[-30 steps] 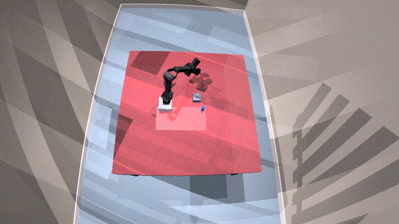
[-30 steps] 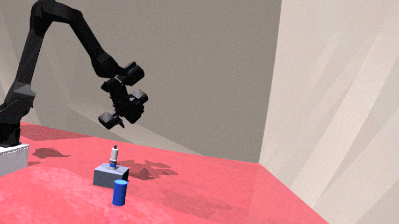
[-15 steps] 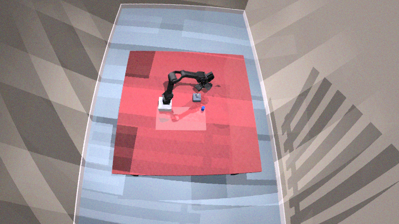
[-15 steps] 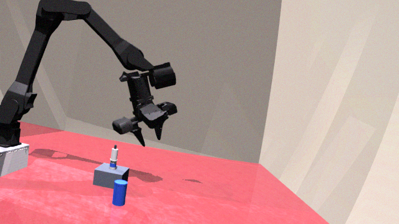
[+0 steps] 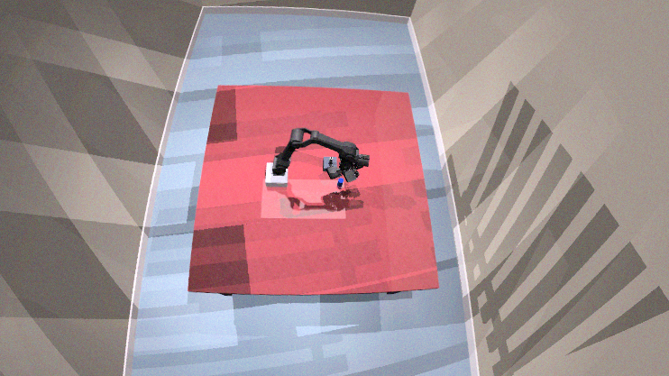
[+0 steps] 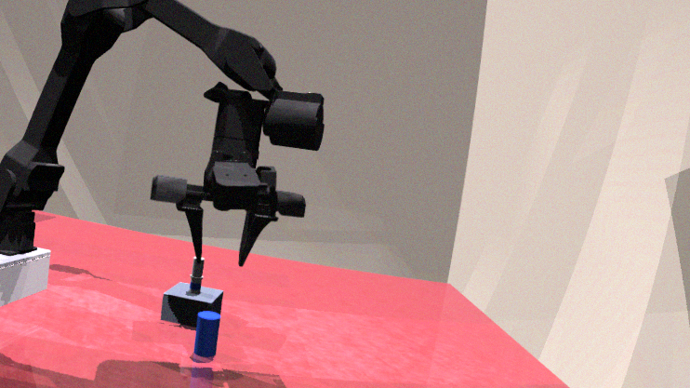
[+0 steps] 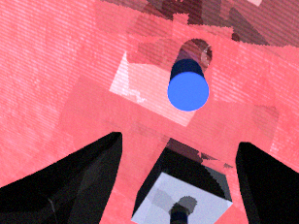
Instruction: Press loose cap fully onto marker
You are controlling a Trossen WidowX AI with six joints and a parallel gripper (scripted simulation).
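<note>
Now: gripper tip 9 cm above the blue cap. Also, from my gripper tip: holder block (6 cm behind, 11 cm to the left, 10 cm below).
</note>
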